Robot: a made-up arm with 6 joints.
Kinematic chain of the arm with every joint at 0, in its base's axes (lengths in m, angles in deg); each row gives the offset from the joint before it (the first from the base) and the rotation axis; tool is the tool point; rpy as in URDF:
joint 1: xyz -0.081 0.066 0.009 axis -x
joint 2: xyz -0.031 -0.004 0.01 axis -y
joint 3: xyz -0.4 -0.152 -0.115 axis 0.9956 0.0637 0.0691
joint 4: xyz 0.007 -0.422 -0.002 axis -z
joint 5: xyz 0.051 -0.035 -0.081 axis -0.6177 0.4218 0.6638
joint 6: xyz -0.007 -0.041 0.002 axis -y
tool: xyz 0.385 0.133 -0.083 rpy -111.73 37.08 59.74
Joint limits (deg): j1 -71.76..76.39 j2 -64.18..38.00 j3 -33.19..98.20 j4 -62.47..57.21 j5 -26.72..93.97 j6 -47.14..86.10
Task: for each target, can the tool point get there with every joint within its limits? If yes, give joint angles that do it. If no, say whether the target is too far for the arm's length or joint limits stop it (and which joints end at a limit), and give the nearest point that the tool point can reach.
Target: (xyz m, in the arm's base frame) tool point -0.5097 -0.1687 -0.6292
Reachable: yes | joints 3.22 -10.47 34.59 -19.92 71.99 -19.67
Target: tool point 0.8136 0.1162 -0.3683
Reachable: no: joint limits stop it (at a limit: joint 2, joint 5) | nearest point 0.3390 0.1368 -0.5232 | short by 0.500 m
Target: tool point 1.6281 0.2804 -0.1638
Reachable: no: too far | nearest point 0.3502 0.5150 -0.3528 | short by 1.313 m
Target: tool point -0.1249 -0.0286 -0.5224
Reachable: yes | joints -24.22 -4.85 55.23 28.34 35.18 42.13
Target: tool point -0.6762 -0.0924 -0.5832
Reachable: yes | joints -8.88 -41.68 77.57 42.50 -5.36 18.22
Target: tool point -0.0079 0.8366 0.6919
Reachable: no: joint limits stop it (at a limit: joint 1, joint 3, joint 4, joint 5) | nearest point -0.0394 0.5722 0.6272 | short by 0.274 m
